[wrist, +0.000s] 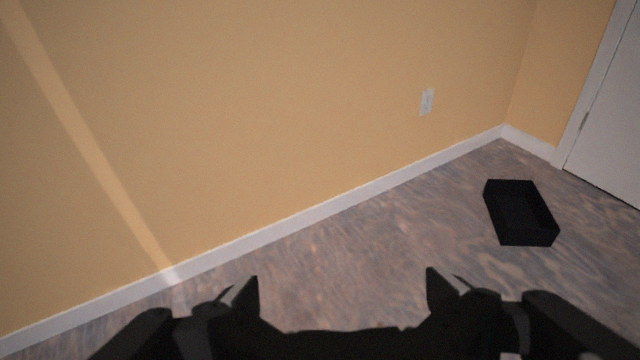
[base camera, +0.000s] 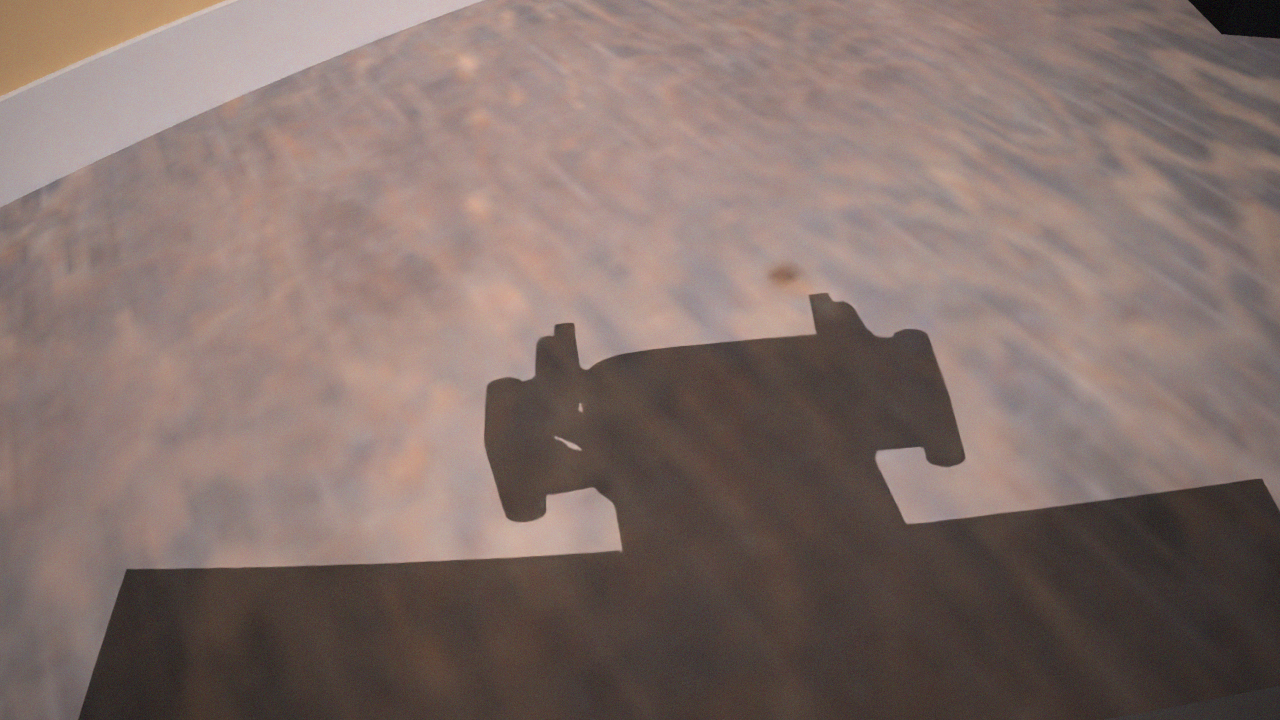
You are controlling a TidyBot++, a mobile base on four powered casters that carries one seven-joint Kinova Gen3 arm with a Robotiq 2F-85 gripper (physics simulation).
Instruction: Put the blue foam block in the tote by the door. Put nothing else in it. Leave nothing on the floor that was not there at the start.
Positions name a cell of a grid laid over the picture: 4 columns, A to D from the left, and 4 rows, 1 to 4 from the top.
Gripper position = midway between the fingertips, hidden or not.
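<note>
My gripper (wrist: C4) is visible, together with a black tote (wrist: D3) and a white door frame (wrist: D2).
</note>
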